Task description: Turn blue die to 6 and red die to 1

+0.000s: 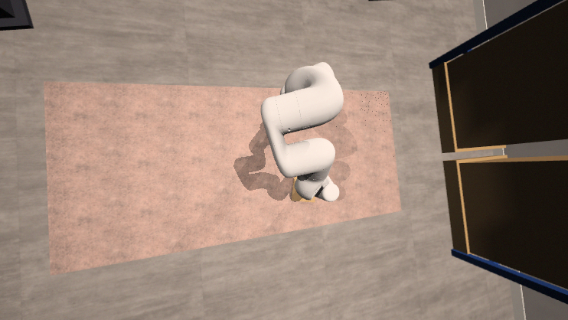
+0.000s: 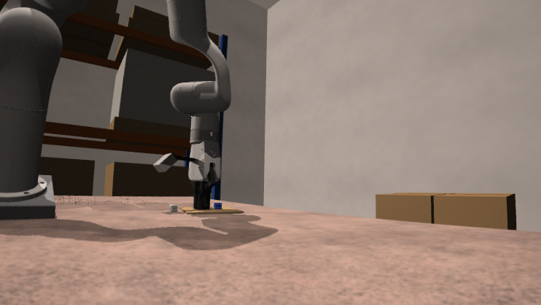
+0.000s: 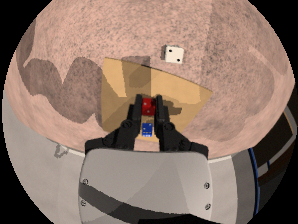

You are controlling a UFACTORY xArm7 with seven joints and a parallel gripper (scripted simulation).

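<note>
Right now the red die is 1 cm below my hand. From my hand the other things lie so: tan mat (2 cm ahead, 2 cm below); blue die (5 cm ahead, 1 cm to the right, 1 cm below); white die (6 cm behind, 3 cm to the left, 2 cm below).
</note>
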